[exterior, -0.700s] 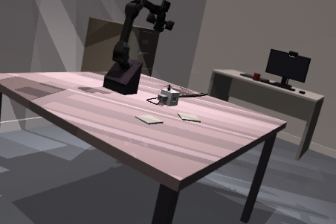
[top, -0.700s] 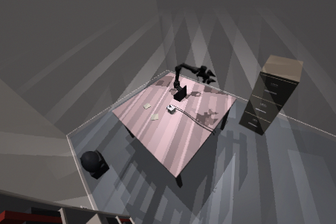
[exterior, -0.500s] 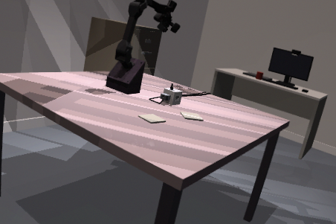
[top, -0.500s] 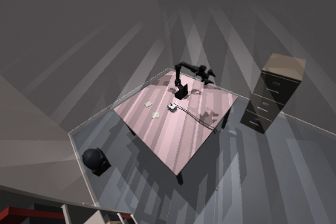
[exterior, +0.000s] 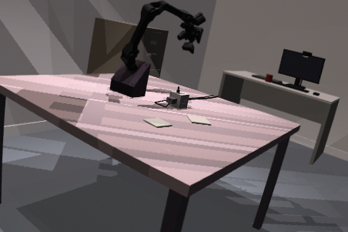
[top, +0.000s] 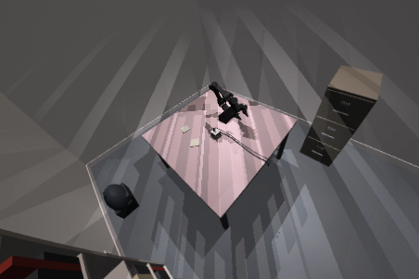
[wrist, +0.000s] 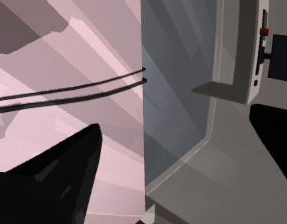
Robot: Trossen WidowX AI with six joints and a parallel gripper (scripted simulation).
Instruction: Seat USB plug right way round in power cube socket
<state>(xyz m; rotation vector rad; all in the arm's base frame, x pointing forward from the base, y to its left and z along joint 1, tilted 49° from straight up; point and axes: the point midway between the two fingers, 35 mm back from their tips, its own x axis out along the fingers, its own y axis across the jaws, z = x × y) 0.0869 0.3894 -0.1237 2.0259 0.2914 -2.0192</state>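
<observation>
The dark USB plug is 160 mm ahead of my gripper tip, 280 mm to the right of it and 220 mm below it.
</observation>
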